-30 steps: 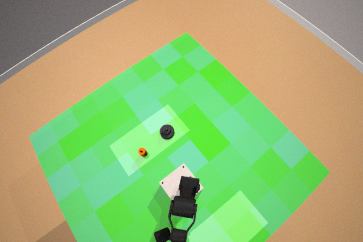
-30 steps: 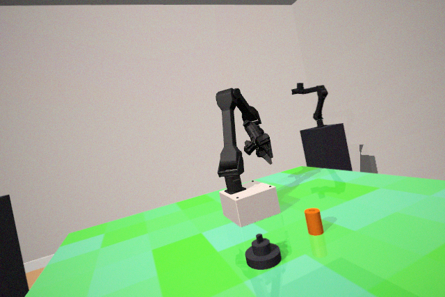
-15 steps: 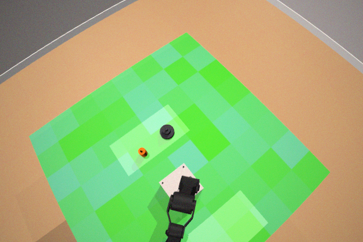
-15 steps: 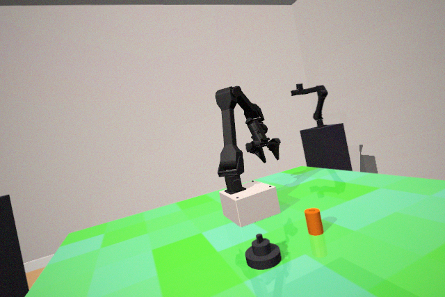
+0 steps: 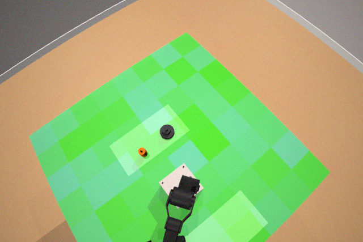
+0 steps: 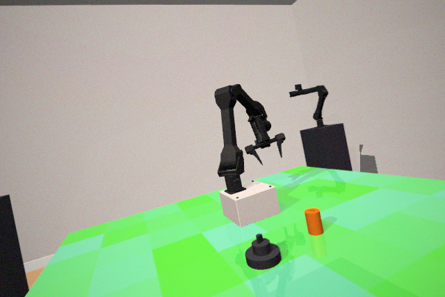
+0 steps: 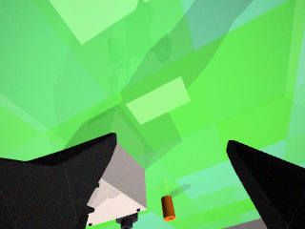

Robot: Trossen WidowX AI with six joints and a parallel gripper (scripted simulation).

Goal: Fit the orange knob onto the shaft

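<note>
Now: gripper tip 41 cm short of the orange knob, 16 cm to the left of it and 11 cm above it. Also, from my gripper tip: round pedestal: 43 cm ahead, 33 cm to the right, 11 cm below.
</note>
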